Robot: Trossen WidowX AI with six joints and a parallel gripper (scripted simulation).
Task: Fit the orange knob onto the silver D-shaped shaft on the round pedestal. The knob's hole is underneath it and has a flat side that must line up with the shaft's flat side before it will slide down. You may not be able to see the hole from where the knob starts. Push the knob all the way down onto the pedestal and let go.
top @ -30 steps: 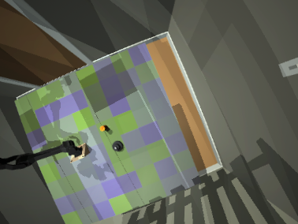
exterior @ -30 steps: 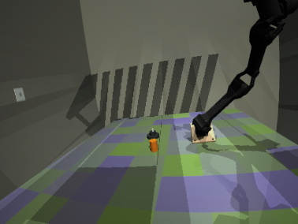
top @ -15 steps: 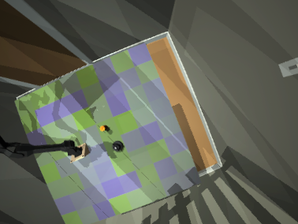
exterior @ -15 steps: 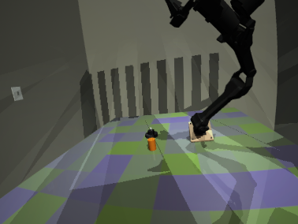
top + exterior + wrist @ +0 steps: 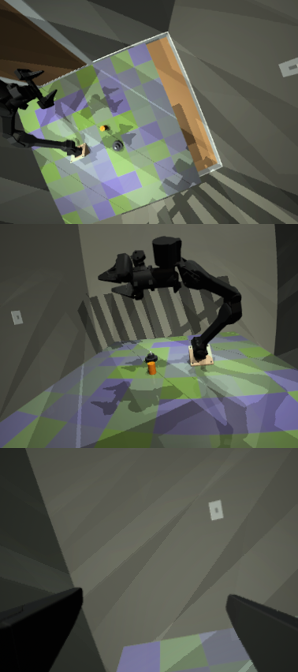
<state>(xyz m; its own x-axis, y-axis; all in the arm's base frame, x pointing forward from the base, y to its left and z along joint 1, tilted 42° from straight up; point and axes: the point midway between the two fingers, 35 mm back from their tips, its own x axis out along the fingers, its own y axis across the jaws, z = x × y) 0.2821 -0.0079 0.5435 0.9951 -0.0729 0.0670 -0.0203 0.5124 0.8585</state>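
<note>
My gripper tip is now 6 cm past the orange knob, 27 cm to the left of it and 40 cm above it. Round my gripper tip: round dark pedestal: 4 cm behind, 46 cm to the right, 42 cm below.
</note>
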